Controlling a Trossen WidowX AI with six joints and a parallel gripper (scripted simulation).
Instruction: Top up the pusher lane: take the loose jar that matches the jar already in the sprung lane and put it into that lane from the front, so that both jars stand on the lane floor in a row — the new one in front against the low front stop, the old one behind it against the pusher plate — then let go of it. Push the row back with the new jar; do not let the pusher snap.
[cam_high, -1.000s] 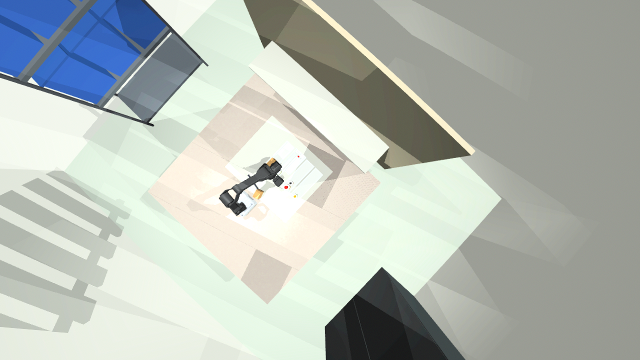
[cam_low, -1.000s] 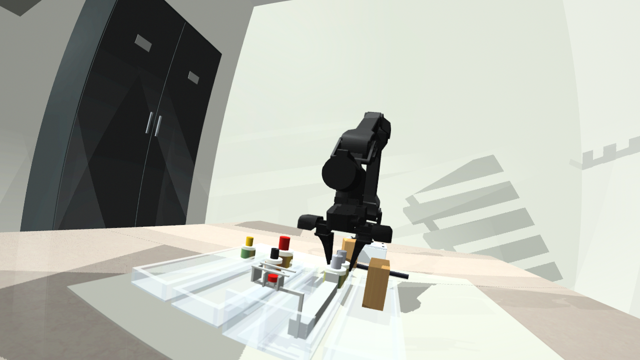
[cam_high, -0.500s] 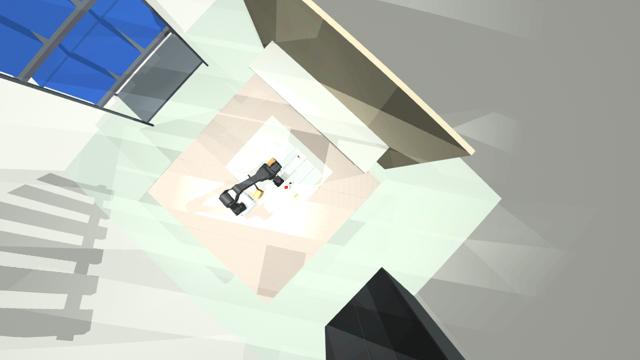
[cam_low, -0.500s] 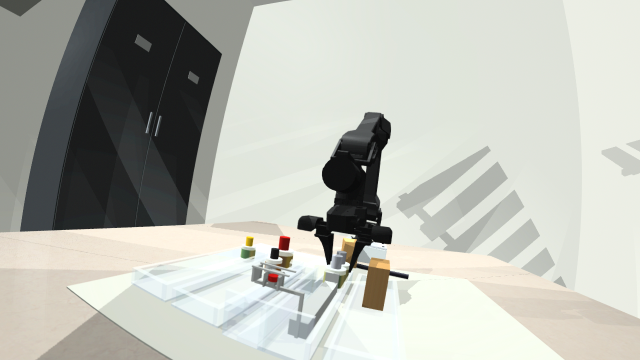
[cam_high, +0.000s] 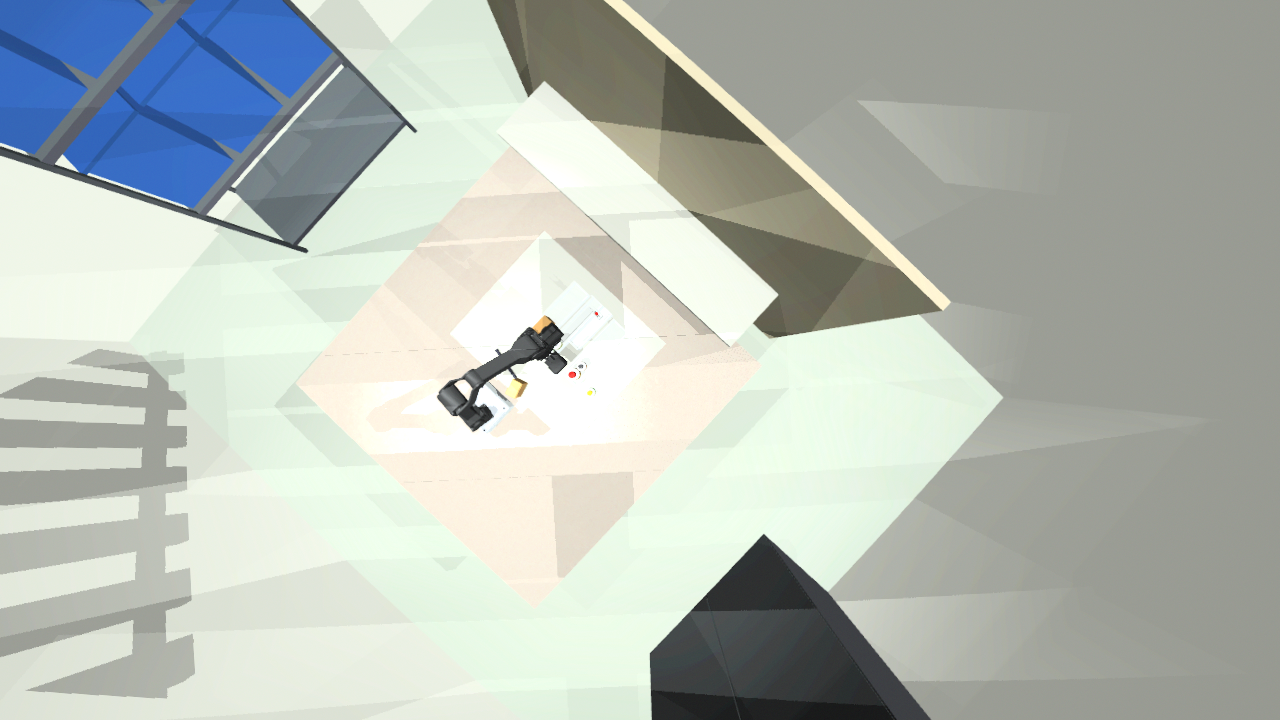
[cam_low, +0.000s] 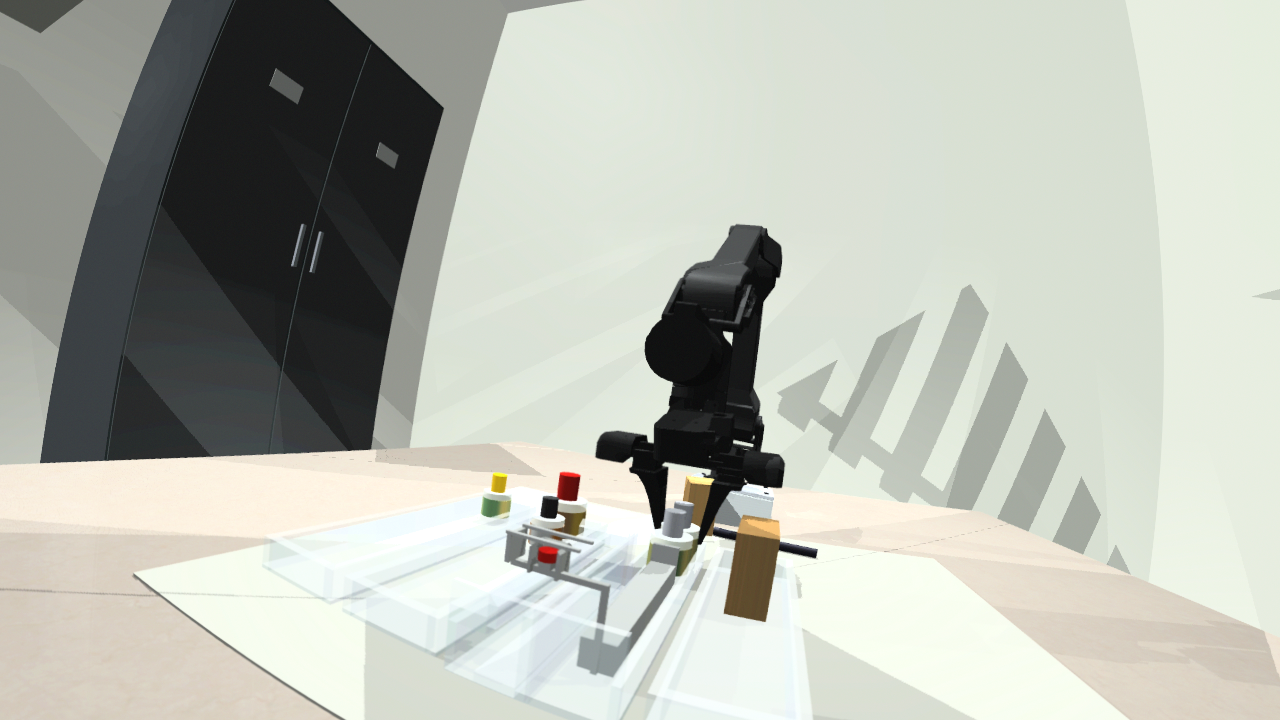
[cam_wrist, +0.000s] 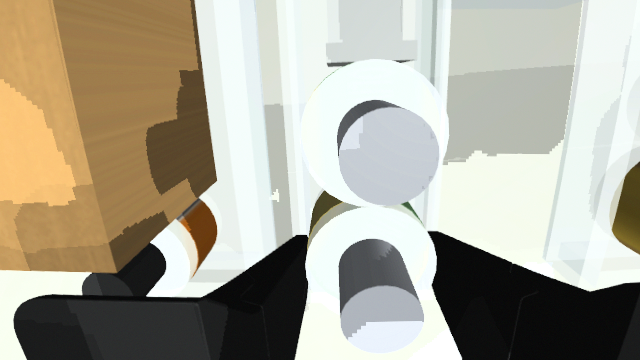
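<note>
The wooden block lies 90 mm to the left of my gripper tip, 40 mm ahead of it and 10 mm above it.
</note>
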